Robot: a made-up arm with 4 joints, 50 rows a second.
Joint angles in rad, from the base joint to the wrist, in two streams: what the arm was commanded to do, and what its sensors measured. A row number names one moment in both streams.
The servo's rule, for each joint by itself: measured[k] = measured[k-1] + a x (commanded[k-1-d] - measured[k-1]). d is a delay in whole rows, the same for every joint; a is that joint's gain. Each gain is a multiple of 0.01, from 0.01 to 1. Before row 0 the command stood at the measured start. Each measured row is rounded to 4 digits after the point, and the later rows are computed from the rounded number. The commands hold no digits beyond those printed.
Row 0, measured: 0.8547 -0.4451 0.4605 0.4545
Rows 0 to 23, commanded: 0.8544 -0.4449 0.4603 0.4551; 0.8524 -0.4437 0.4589 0.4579; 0.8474 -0.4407 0.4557 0.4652; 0.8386 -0.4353 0.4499 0.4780; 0.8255 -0.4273 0.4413 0.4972; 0.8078 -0.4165 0.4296 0.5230; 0.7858 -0.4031 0.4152 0.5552; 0.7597 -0.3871 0.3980 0.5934; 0.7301 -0.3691 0.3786 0.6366; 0.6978 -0.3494 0.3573 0.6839; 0.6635 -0.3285 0.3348 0.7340; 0.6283 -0.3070 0.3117 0.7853; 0.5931 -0.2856 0.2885 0.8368; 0.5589 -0.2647 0.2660 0.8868; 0.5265 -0.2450 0.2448 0.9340; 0.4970 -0.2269 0.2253 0.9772; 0.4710 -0.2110 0.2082 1.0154; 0.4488 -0.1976 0.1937 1.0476; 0.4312 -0.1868 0.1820 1.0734; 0.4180 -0.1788 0.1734 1.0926; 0.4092 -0.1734 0.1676 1.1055; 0.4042 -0.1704 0.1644 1.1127; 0.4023 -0.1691 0.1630 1.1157; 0.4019 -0.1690 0.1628 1.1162
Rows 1 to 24, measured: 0.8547 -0.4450 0.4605 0.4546; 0.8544 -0.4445 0.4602 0.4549; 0.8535 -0.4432 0.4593 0.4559; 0.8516 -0.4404 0.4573 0.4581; 0.8482 -0.4358 0.4539 0.4620; 0.8429 -0.4290 0.4488 0.4681; 0.8355 -0.4199 0.4417 0.4768; 0.8256 -0.4084 0.4325 0.4885; 0.8132 -0.3946 0.4212 0.5033; 0.7982 -0.3788 0.4078 0.5214; 0.7807 -0.3612 0.3925 0.5427; 0.7609 -0.3422 0.3755 0.5670; 0.7391 -0.3224 0.3572 0.5940; 0.7157 -0.3022 0.3380 0.6233; 0.6911 -0.2822 0.3184 0.6544; 0.6659 -0.2628 0.2988 0.6867; 0.6406 -0.2447 0.2798 0.7196; 0.6157 -0.2282 0.2617 0.7524; 0.5917 -0.2137 0.2450 0.7845; 0.5691 -0.2015 0.2300 0.8153; 0.5483 -0.1917 0.2169 0.8443; 0.5296 -0.1842 0.2059 0.8711; 0.5131 -0.1789 0.1969 0.8956; 0.4986 -0.1754 0.1897 0.9177
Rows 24 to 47, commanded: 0.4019 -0.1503 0.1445 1.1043; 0.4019 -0.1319 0.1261 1.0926; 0.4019 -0.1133 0.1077 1.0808; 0.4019 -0.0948 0.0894 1.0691; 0.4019 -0.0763 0.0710 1.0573; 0.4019 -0.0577 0.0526 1.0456; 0.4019 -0.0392 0.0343 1.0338; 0.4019 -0.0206 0.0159 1.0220; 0.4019 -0.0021 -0.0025 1.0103; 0.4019 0.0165 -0.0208 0.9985; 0.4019 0.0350 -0.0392 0.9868; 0.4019 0.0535 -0.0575 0.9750; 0.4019 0.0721 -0.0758 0.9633; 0.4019 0.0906 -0.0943 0.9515; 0.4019 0.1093 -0.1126 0.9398; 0.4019 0.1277 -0.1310 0.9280; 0.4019 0.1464 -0.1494 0.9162; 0.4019 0.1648 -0.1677 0.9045; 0.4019 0.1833 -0.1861 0.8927; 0.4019 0.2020 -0.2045 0.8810; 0.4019 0.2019 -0.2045 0.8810; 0.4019 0.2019 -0.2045 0.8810; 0.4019 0.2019 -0.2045 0.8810; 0.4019 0.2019 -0.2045 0.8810
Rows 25 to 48, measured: 0.4860 -0.1666 0.1802 0.9364; 0.4751 -0.1545 0.1688 0.9520; 0.4656 -0.1401 0.1560 0.9649; 0.4573 -0.1242 0.1420 0.9753; 0.4501 -0.1074 0.1271 0.9835; 0.4438 -0.0900 0.1115 0.9897; 0.4384 -0.0722 0.0953 0.9941; 0.4337 -0.0541 0.0786 0.9969; 0.4296 -0.0359 0.0616 0.9982; 0.4260 -0.0176 0.0443 0.9982; 0.4229 0.0008 0.0268 0.9971; 0.4202 0.0192 0.0091 0.9949; 0.4178 0.0377 -0.0087 0.9917; 0.4157 0.0562 -0.0267 0.9877; 0.4139 0.0748 -0.0447 0.9829; 0.4123 0.0933 -0.0628 0.9774; 0.4109 0.1119 -0.0810 0.9713; 0.4097 0.1304 -0.0992 0.9646; 0.4087 0.1489 -0.1174 0.9574; 0.4078 0.1675 -0.1357 0.9498; 0.4070 0.1795 -0.1501 0.9429; 0.4063 0.1873 -0.1615 0.9367; 0.4057 0.1924 -0.1705 0.9311; 0.4052 0.1957 -0.1776 0.9261
